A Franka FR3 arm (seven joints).
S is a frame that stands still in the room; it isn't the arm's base.
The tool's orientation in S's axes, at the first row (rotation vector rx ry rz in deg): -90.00, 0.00, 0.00
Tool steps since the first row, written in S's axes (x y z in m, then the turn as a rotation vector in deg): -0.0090, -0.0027, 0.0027, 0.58, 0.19, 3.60; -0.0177, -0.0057, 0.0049, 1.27, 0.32, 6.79; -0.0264, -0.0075, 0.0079, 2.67, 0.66, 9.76; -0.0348, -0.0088, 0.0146, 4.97, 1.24, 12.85; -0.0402, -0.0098, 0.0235, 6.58, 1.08, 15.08; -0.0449, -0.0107, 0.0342, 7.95, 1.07, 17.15; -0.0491, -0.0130, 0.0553, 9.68, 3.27, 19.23
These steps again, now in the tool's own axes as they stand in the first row. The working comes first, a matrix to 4 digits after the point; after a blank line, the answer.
The tool's axes in the first row as the columns of a matrix, in S's axes (used below as rounded here):
1.0000, 0.0000, 0.0000
0.0000, 0.0000, 1.0000
0.0000, -1.0000, 0.0000

-0.0090, -0.0027, -0.0027, 0.58, -3.60, 0.19; -0.0177, -0.0049, -0.0057, 1.27, -6.79, 0.32; -0.0264, -0.0079, -0.0075, 2.67, -9.76, 0.66; -0.0348, -0.0146, -0.0088, 4.97, -12.85, 1.24; -0.0402, -0.0235, -0.0098, 6.58, -15.08, 1.08; -0.0449, -0.0342, -0.0107, 7.95, -17.15, 1.07; -0.0491, -0.0553, -0.0130, 9.68, -19.23, 3.27
